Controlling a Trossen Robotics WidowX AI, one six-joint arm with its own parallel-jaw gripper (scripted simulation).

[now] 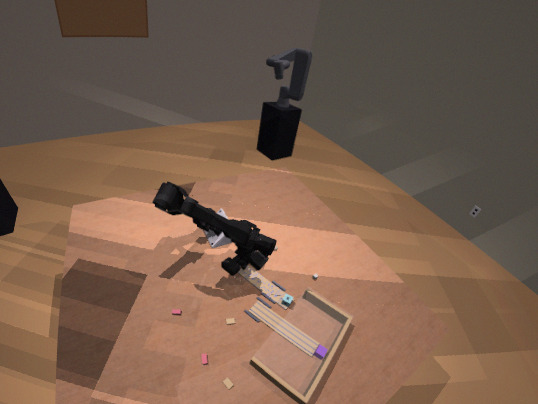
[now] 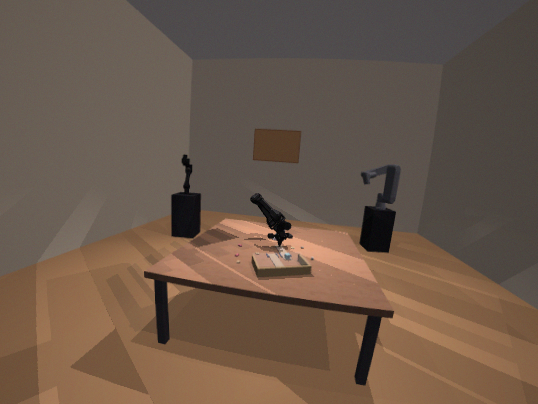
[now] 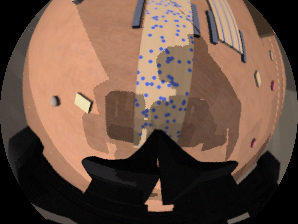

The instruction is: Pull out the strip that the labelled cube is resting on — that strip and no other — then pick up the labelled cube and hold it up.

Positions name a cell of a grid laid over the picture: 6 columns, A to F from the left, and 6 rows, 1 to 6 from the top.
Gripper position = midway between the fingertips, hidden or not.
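My gripper (image 1: C4) (image 3: D4) is what I'm seeing here, and image 3 shows that gripper as well as image 1 does.
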